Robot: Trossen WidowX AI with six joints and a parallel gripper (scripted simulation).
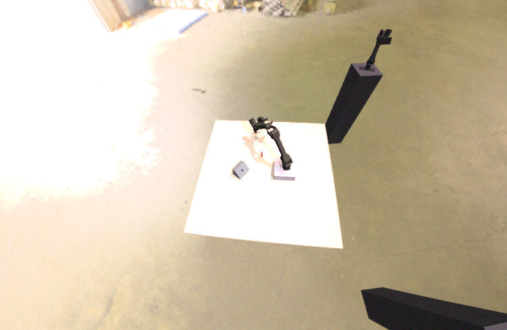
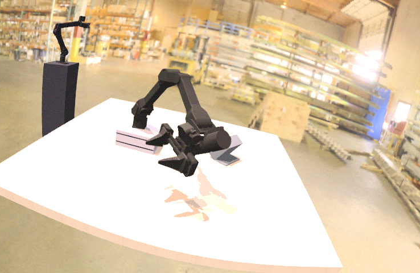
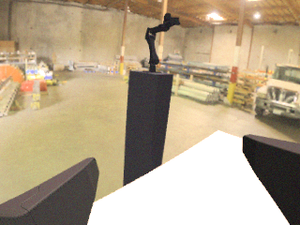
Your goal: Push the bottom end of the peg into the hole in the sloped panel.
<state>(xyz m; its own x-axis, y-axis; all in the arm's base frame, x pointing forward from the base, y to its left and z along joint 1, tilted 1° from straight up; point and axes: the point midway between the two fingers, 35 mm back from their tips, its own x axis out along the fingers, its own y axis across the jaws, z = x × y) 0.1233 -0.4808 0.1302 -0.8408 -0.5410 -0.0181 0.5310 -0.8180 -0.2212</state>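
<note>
The round red peg is 310 mm to the left of my gripper tip, 140 mm below it and 120 mm ahead of it. The rest, counted from my gripper tip: sloped grey panel (470 mm to the left, 340 mm ahead, 140 mm below).
</note>
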